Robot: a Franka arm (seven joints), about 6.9 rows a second.
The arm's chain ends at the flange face. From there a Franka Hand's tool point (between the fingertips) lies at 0.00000 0.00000 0.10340 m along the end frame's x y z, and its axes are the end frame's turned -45 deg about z.
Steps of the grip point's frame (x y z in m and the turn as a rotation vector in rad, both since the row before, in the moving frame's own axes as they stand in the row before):
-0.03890, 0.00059, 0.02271, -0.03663, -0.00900, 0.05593
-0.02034, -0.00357, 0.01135, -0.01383, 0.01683, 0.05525
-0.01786, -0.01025, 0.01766, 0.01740, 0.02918, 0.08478
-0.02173, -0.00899, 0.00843, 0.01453, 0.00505, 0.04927
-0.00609, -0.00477, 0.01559, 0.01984, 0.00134, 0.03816
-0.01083, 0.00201, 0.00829, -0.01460, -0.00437, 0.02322
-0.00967, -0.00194, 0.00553, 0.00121, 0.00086, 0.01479
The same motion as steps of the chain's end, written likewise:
-0.02901, 0.02453, 0.02278, -0.03227, 0.01954, 0.05593
-0.01915, 0.01202, 0.01137, 0.00212, 0.02168, 0.05525
-0.02088, 0.00875, 0.01772, 0.03294, 0.00833, 0.08478
-0.02106, 0.01046, 0.00844, 0.01385, -0.00670, 0.04927
-0.00636, 0.00251, 0.01561, 0.01498, -0.01308, 0.03816
-0.00697, 0.00768, 0.00830, -0.01341, 0.00723, 0.02322
-0.00819, 0.00562, 0.00553, 0.00146, -0.00025, 0.01479

